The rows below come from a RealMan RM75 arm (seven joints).
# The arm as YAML. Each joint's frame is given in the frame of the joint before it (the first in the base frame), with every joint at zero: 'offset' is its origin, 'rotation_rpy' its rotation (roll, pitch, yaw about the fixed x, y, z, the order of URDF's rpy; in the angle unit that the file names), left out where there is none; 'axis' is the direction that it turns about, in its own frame. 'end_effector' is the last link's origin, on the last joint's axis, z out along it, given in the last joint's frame.
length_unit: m
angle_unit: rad
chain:
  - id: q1
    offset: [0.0, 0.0, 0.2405]
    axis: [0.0, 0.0, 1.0]
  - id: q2
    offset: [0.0, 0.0, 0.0]
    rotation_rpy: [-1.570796, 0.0, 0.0]
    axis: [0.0, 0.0, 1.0]
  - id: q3
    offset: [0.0, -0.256, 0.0]
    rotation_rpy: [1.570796, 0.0, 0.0]
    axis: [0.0, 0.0, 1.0]
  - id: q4
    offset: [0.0, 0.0, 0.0]
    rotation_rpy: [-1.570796, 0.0, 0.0]
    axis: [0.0, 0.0, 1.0]
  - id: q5
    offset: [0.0, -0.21, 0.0]
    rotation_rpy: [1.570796, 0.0, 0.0]
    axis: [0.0, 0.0, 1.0]
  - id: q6
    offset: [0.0, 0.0, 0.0]
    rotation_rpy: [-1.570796, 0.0, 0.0]
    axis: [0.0, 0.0, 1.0]
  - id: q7
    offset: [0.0, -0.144, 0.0]
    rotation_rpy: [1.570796, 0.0, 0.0]
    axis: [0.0, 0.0, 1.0]
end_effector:
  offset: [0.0, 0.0, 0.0]
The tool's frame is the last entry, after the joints.
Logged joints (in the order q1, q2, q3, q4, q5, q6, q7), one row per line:
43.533, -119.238, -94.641, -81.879, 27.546, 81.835, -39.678
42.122, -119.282, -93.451, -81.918, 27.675, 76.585, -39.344
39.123, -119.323, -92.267, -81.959, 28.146, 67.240, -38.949
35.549, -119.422, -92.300, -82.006, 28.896, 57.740, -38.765
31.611, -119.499, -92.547, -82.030, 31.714, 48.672, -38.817
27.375, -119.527, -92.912, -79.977, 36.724, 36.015, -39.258
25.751, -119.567, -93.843, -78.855, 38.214, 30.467, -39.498
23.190, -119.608, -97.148, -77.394, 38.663, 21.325, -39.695
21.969, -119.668, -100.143, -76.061, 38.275, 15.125, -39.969
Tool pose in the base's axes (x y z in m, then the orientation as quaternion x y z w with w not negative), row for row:
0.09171, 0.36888, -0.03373, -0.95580, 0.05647, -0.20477, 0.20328
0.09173, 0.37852, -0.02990, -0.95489, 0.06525, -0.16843, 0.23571
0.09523, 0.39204, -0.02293, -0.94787, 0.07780, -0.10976, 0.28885
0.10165, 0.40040, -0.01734, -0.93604, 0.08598, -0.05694, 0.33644
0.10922, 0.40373, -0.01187, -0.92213, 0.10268, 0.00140, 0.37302
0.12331, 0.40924, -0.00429, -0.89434, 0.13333, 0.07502, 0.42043
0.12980, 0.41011, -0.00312, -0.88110, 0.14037, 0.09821, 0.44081
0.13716, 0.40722, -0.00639, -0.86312, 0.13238, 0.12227, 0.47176
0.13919, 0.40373, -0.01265, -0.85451, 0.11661, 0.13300, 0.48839
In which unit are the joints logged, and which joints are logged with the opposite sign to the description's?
The joints are logged in degrees. Opposite sign: q2.
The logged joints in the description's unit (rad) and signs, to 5 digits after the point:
0.75979, 2.08110, -1.65180, -1.42906, 0.48077, 1.42829, -0.69251
0.73517, 2.08186, -1.63103, -1.42974, 0.48302, 1.33666, -0.68668
0.68283, 2.08258, -1.61036, -1.43045, 0.49124, 1.17356, -0.67979
0.62045, 2.08431, -1.61094, -1.43127, 0.50433, 1.00775, -0.67658
0.55172, 2.08565, -1.61525, -1.43169, 0.55351, 0.84949, -0.67748
0.47778, 2.08614, -1.62162, -1.39586, 0.64095, 0.62858, -0.68518
0.44944, 2.08684, -1.63787, -1.37628, 0.66696, 0.53175, -0.68937
0.40474, 2.08755, -1.69555, -1.35078, 0.67480, 0.37219, -0.69281
0.38343, 2.08860, -1.74783, -1.32751, 0.66802, 0.26398, -0.69759

